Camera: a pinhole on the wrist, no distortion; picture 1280 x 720 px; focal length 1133.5 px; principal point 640.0 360.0 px. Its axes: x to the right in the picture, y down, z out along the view. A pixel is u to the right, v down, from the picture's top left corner.
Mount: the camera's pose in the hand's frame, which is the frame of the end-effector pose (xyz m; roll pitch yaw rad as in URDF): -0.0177 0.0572 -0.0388 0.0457 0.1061 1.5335
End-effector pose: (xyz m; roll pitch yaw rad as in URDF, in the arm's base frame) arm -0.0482 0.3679 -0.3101 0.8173 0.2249 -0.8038
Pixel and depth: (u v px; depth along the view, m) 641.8 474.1 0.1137
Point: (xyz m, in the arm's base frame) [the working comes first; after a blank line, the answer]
In the camera's frame: 0.0002 0.0114 0.1137

-0.0532 0.3633 -0.2055
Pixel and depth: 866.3 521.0 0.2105
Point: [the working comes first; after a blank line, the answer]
In the camera's frame: 0.0420 0.0299 0.2105

-0.0684 0.3335 -0.1038
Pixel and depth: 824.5 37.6 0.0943
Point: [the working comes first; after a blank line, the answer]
In the camera's frame: 0.0153 -0.0268 0.0943

-0.0112 0.3548 -0.2209
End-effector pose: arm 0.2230 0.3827 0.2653 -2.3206 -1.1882 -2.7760
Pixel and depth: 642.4 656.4 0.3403
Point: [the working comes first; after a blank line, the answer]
In the camera's frame: 0.0007 0.0890 0.3403

0.0694 0.1571 0.0785
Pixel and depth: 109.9 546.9 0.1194
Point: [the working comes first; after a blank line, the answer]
In the camera's frame: -0.0558 0.0197 0.1194

0.1931 0.3143 0.2081
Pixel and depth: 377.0 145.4 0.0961
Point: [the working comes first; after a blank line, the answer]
In the camera's frame: -0.0223 -0.0182 0.0961

0.1635 0.3466 0.2425
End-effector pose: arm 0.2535 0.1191 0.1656 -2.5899 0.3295 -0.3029
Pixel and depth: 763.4 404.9 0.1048
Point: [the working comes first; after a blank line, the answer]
In the camera's frame: 0.0114 0.0042 0.1048

0.1989 0.1004 0.0796
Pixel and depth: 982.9 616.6 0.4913
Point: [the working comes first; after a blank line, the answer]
In the camera's frame: 0.1486 0.1112 0.4913

0.0090 0.2037 -0.2851
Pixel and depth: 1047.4 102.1 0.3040
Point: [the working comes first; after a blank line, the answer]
In the camera's frame: 0.1093 -0.0692 0.3040

0.2097 0.0957 -0.1539
